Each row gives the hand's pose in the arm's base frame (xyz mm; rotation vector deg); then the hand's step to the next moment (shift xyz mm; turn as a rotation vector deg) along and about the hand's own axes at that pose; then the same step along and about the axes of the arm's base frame.
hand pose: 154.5 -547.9 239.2 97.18 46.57 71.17
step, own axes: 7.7 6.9 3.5 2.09 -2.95 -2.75
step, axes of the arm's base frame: 5.7 2.9 8.8 -2.06 3.77 -1.48
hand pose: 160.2 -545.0 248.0 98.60 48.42 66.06
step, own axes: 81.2 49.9 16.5 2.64 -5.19 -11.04
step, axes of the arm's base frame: 46.3 47.0 70.8 -9.80 7.52 -1.78
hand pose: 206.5 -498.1 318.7 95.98 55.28 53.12
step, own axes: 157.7 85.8 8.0 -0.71 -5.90 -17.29
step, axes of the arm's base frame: 85.5 120.2 102.6 -16.89 6.87 -1.36
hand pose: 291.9 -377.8 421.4 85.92 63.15 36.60
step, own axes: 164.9 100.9 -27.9 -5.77 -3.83 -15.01
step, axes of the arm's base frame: 74.6 164.5 74.4 -16.44 1.44 0.95
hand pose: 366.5 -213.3 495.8 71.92 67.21 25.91
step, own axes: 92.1 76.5 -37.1 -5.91 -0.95 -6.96
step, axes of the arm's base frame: 28.5 117.4 33.5 -8.65 -1.69 2.57
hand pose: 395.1 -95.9 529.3 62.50 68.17 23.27
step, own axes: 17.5 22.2 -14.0 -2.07 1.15 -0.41
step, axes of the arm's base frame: 0.2 30.0 9.7 -0.83 -0.84 2.09
